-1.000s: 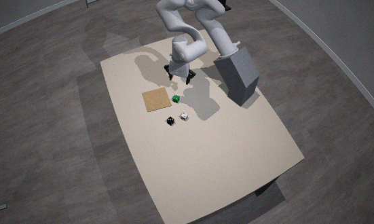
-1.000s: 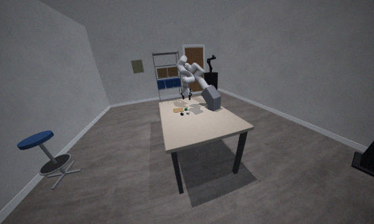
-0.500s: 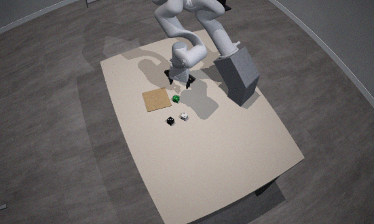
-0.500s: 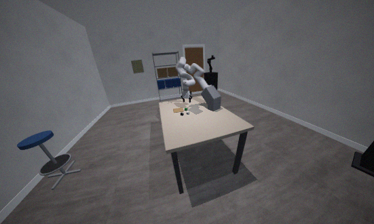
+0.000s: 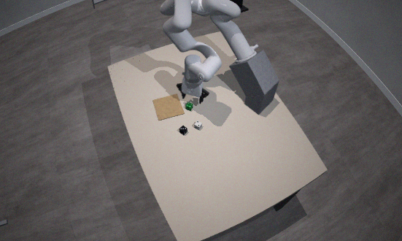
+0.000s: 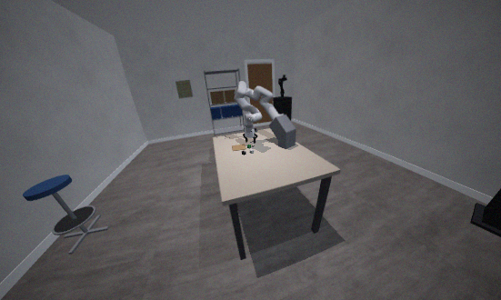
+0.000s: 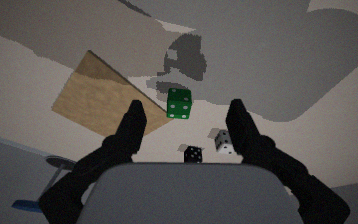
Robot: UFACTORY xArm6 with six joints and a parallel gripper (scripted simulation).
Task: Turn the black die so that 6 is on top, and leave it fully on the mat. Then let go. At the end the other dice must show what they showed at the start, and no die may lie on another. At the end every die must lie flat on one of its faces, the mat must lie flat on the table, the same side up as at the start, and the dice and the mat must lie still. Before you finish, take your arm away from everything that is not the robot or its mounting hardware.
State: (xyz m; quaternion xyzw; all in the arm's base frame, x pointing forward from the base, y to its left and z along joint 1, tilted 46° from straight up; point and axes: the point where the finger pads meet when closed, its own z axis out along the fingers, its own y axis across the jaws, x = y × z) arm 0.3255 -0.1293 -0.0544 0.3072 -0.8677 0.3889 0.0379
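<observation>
Now: hand 20 mm short of the green die, 10 mm to the right of it and 50 mm above it. Also, from my hand: black die: 130 mm ahead, 110 mm to the left, 50 mm below; then white die: 50 mm ahead, 130 mm to the left, 50 mm below.
</observation>
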